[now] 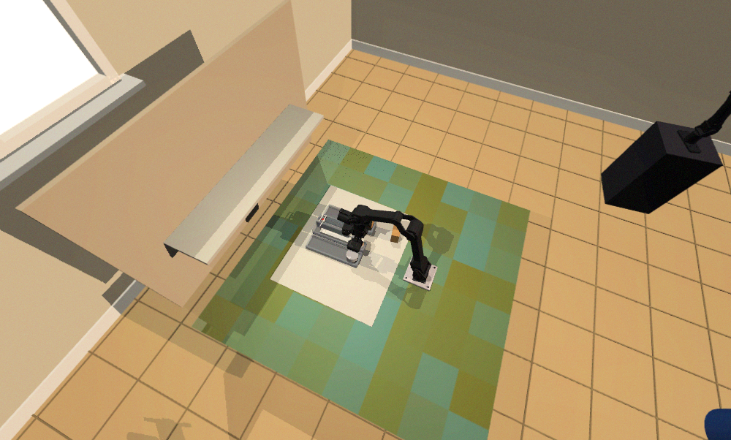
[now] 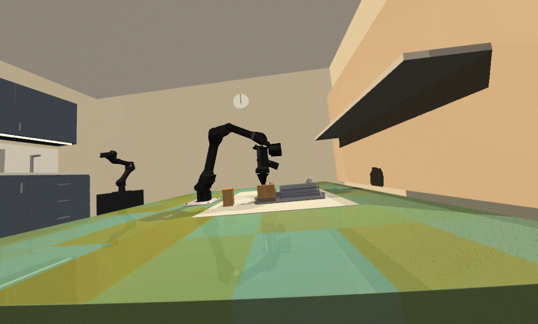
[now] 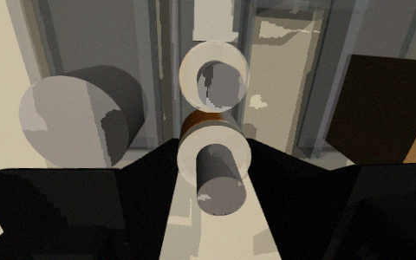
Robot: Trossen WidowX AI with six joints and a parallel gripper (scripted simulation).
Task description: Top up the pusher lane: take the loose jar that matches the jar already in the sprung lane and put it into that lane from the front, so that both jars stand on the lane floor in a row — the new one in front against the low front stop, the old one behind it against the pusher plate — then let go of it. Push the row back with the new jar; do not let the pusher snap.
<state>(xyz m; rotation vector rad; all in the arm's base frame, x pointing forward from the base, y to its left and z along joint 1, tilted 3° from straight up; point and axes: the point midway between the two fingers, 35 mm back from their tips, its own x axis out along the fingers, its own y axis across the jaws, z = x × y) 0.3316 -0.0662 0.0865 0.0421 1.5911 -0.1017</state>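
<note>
Right now the wide grey cylinder is 8 cm to the left of my gripper tip, 2 cm below it and 2 cm ahead of it. The rest, counted from my gripper tip: wall shelf: 50 cm ahead, 31 cm above, 4 cm to the right; then lane rack: 14 cm ahead, 4 cm to the right, 3 cm below; then brown box: 13 cm to the right, 1 cm below.
</note>
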